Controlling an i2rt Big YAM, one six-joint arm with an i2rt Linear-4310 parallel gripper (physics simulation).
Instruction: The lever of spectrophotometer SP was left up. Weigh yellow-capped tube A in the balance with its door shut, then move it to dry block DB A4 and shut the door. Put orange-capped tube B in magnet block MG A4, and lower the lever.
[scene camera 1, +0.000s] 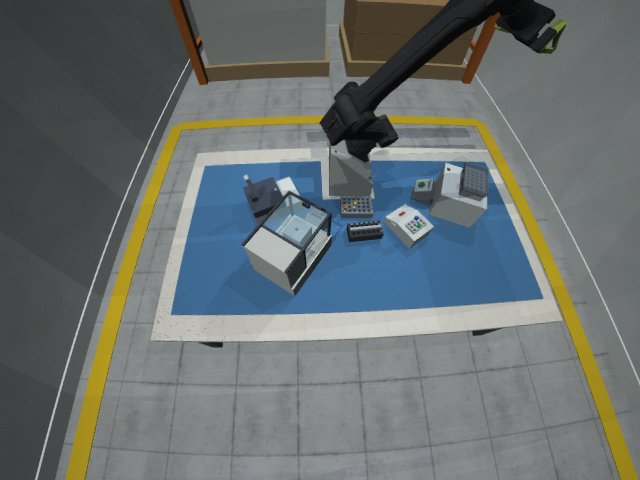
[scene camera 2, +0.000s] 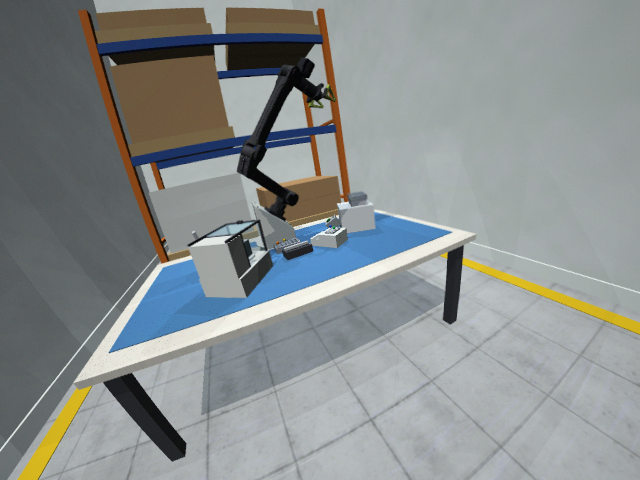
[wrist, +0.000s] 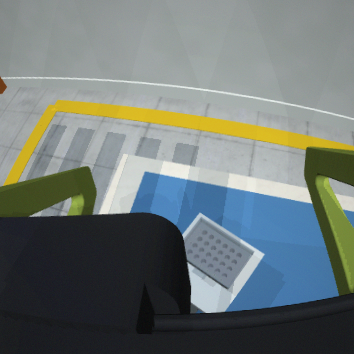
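My gripper (scene camera 1: 554, 38) (scene camera 2: 325, 100) (wrist: 196, 169) is open and empty, high above the table's right rear side. Yellow-capped tube A (scene camera 1: 355, 203) and orange-capped tube B (scene camera 1: 345, 207) stand in the grey rack (scene camera 1: 368, 212) in front of the arm base. The dark block (scene camera 1: 364, 237) (scene camera 2: 298, 252) in front of it looks like the magnet block. The balance (scene camera 1: 272, 250) (scene camera 2: 217, 268) has a glass chamber; its door state is unclear. A dark device (scene camera 1: 266, 198) behind it, apparently the spectrophotometer, has an upright pale-tipped lever (scene camera 1: 250, 186). The white block (scene camera 1: 403, 227) (scene camera 2: 330, 238) with blue and green caps may be the dry block.
A tall white machine (scene camera 1: 457, 206) (scene camera 2: 356, 219) with a grey many-holed plate (scene camera 1: 474, 180) (wrist: 215, 255) on top stands at the right rear. A small green-topped box (scene camera 1: 423, 189) stands beside it. A storage rack (scene camera 2: 105, 87) is behind the table.
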